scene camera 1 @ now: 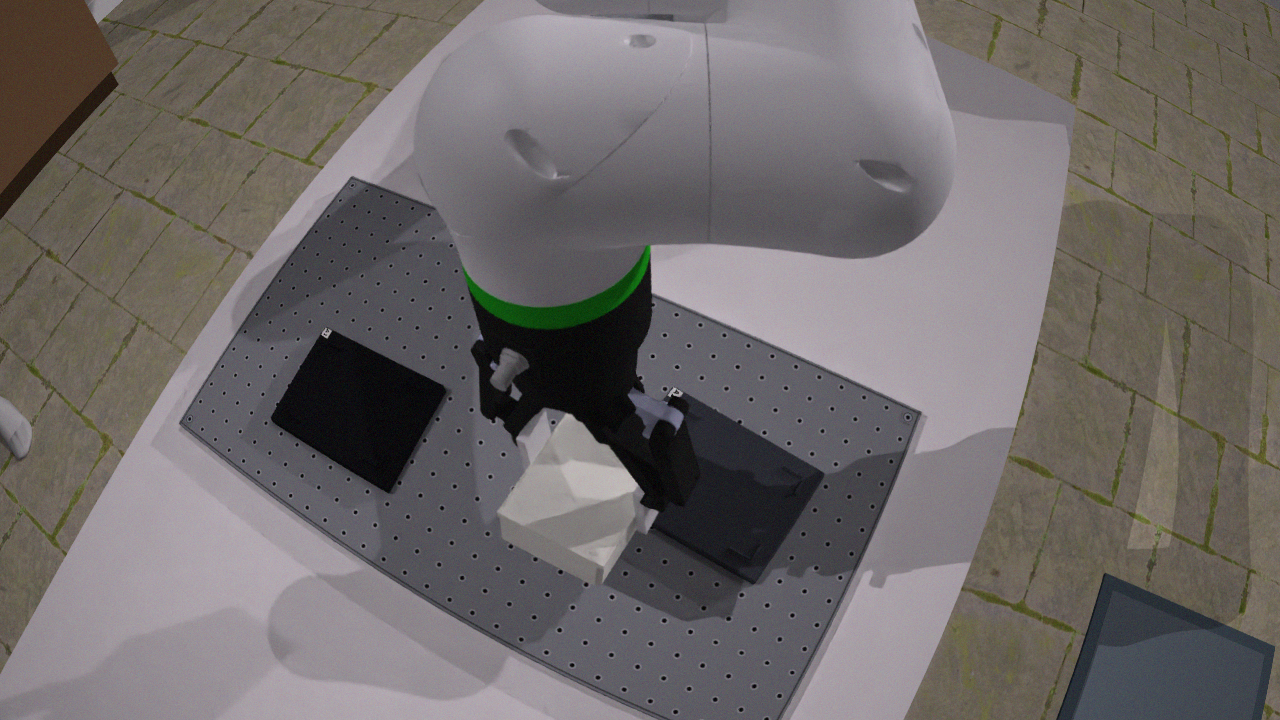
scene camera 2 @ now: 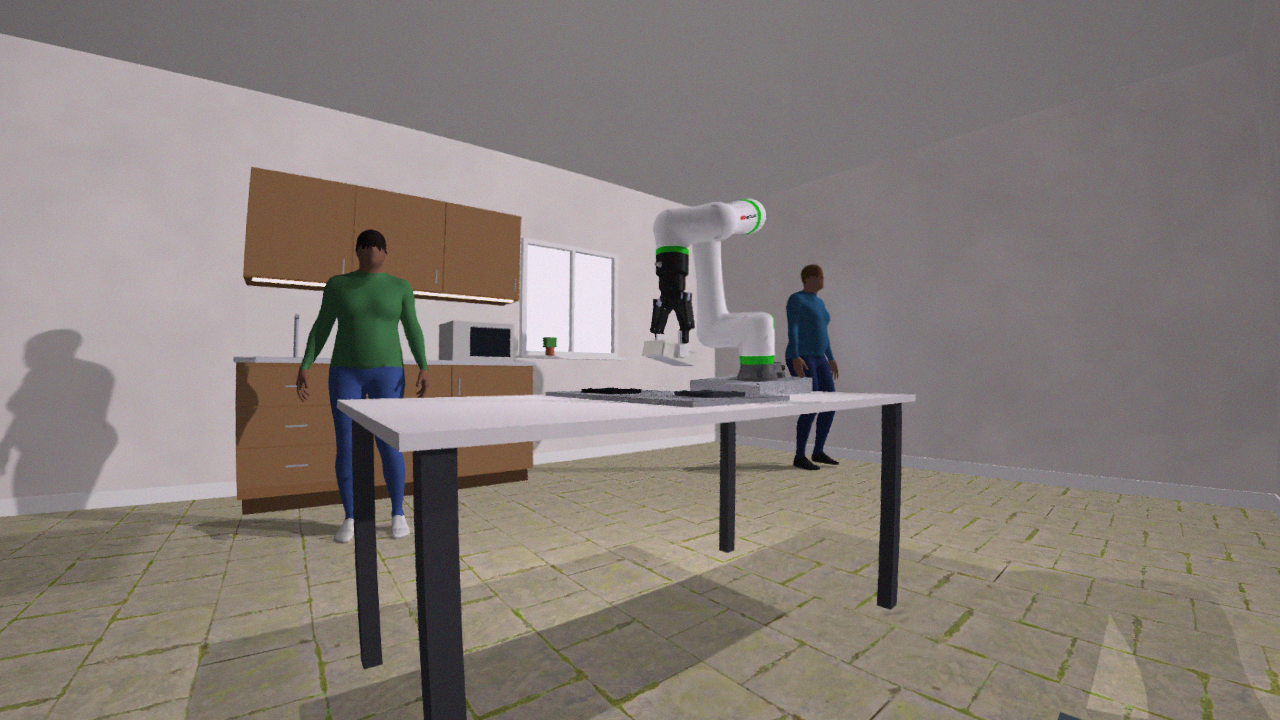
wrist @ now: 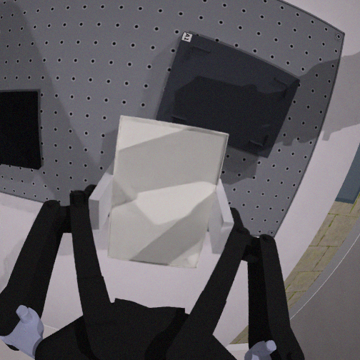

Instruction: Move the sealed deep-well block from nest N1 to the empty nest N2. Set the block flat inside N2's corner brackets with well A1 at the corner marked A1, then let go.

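Frame: origin at the arm's base, x ahead, y left, z up, level; centimetres.
Seen in the pictures: gripper, between the fingertips: (scene camera 1: pixel 595 491) (scene camera 2: pixel 671 357); arm's base, origin of its link: (scene camera 2: pixel 757 379).
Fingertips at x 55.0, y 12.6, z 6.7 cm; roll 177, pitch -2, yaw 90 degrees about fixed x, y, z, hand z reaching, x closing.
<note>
Offsets run from my fingertips to a thing's top centre. "spot": to the spot under its first point. Level surfaces: height alone.
The white block {dz +4.7, dx +0.4, dy -0.1 cm} (scene camera 1: pixel 572 528) (scene camera 2: pixel 657 349) (wrist: pixel 165 165) is held high above the pegboard and looks tilted in scene camera 2. My gripper (scene camera 1: pixel 590 479) (scene camera 2: pixel 671 345) (wrist: pixel 164 183) is shut on its two sides. A dark grey nest {dz -9.1, dx -8.1, dy +6.6 cm} (scene camera 1: pixel 778 501) (wrist: pixel 215 67) with corner brackets lies empty, right of the block in scene camera 1 and beyond it in the wrist view. Its A1 tag {spot: dz -9.3, dx -14.3, dy -0.3 cm} (scene camera 1: pixel 674 393) (wrist: pixel 187 37) is at one corner. A black nest {dz -9.1, dx +0.8, dy -27.7 cm} (scene camera 1: pixel 358 411) (wrist: pixel 19 130) lies to the left, with a small tag {spot: dz -9.4, dx -4.3, dy -35.4 cm} (scene camera 1: pixel 325 333). N1 and N2 markings and the block's well A1 cannot be made out.
Both nests are on the perforated grey board {dz -10.5 cm} (scene camera 1: pixel 447 555) (wrist: pixel 100 50), on the white table {dz -11.8 cm} (scene camera 1: pixel 975 268) (scene camera 2: pixel 537 420). One person in green (scene camera 2: pixel 371 322) stands behind the table's left end, and one in blue (scene camera 2: pixel 808 322) stands behind the robot's base.
</note>
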